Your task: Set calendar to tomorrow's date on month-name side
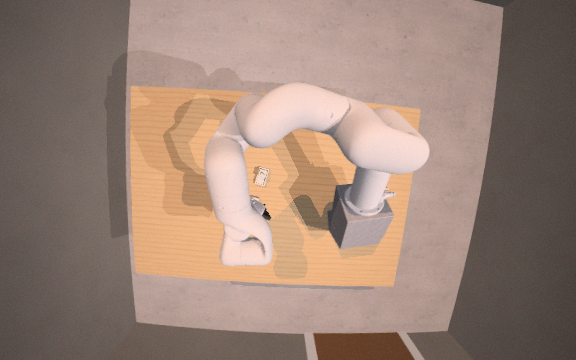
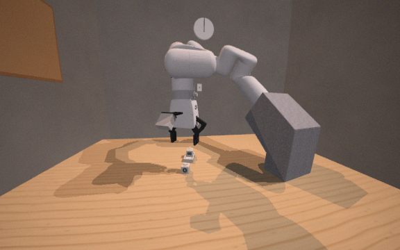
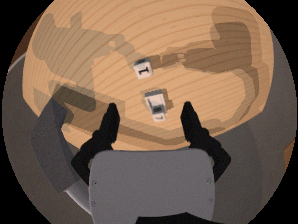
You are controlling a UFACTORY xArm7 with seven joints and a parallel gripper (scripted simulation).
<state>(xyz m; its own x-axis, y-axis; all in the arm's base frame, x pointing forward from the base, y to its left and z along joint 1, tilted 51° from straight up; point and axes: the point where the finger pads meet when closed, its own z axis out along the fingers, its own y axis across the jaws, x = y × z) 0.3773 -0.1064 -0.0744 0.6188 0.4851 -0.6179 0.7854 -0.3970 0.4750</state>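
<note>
My hand is 4 cm past the white calendar tray, 8 cm to the left of it and 11 cm above it.
</note>
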